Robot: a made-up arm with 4 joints.
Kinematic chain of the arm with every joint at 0, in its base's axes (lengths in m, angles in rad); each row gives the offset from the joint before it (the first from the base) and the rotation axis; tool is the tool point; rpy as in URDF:
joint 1: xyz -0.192 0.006 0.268 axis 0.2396 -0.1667 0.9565
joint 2: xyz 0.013 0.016 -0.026 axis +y
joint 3: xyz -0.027 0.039 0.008 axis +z
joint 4: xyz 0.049 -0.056 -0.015 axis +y
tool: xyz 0.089 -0.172 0.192 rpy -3.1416 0 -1.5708
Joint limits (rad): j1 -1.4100..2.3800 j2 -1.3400..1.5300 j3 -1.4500..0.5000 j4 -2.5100..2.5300
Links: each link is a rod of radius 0.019 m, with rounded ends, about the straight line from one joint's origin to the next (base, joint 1, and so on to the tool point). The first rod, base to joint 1, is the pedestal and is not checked.
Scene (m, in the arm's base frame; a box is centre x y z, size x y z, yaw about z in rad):
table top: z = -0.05
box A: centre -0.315 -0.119 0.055 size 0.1 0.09 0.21 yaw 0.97
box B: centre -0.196 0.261 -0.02 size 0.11 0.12 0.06 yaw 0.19
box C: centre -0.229 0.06 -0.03 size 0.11 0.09 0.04 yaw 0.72
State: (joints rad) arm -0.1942 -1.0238 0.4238 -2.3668
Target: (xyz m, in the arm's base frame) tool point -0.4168 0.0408 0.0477
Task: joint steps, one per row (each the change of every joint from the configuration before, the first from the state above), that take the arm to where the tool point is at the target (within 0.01 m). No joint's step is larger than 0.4 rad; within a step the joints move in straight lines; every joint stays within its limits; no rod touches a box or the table.
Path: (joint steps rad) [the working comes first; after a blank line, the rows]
Joints at the target: -0.0278 -0.5256 -0.8748 -2.2073
Straight joint move there: touches box A.

1: 0.3931 0.2129 -0.0850 0.2201
2: 0.3931 0.2130 -0.0850 0.2202
3: 0.3931 0.2129 -0.0850 0.2201
4: 0.3931 0.2129 -0.0851 0.2201
5: -0.3536 0.0153 -0.3067 0.0083
6: -0.3537 0.0153 -0.3068 0.0084
7: -0.3537 0.0154 -0.3067 0.0083
8: -0.3537 0.0153 -0.3068 0.0083
9: -0.3536 0.0153 -0.3067 0.0084
10: 0.1812 -0.2151 0.2876 -0.3814
11: 0.1811 -0.2150 0.2876 -0.3813

